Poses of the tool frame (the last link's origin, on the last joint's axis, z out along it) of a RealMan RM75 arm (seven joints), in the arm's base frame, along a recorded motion.
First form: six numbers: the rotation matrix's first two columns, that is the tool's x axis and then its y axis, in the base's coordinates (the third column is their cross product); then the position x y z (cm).
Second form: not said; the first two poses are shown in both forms.
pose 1, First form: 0.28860 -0.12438 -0.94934 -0.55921 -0.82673 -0.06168 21.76 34.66 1.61
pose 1, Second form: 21.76 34.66 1.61 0.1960 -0.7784 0.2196 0.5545
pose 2, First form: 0.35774 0.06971 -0.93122 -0.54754 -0.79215 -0.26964 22.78 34.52 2.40
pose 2, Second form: 22.78 34.52 2.40 0.2830 -0.7738 0.1544 0.5453
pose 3, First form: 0.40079 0.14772 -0.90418 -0.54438 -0.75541 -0.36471 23.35 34.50 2.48
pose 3, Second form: 23.35 34.50 2.48 0.3252 -0.7711 0.1286 0.5320
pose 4, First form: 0.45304 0.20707 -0.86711 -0.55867 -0.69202 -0.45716 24.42 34.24 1.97
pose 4, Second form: 24.42 34.24 1.97 0.3752 -0.7653 0.1149 0.5102
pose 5, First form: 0.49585 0.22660 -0.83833 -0.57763 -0.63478 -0.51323 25.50 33.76 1.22
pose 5, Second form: 25.50 33.76 1.22 0.4115 -0.7607 0.1154 0.4886
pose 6, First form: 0.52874 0.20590 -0.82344 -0.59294 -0.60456 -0.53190 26.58 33.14 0.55
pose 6, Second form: 26.58 33.14 0.55 0.4262 -0.7634 0.1268 0.4686
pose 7, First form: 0.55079 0.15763 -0.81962 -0.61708 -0.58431 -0.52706 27.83 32.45 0.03
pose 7, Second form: 27.83 32.45 0.03 0.4307 -0.7681 0.1495 0.4497
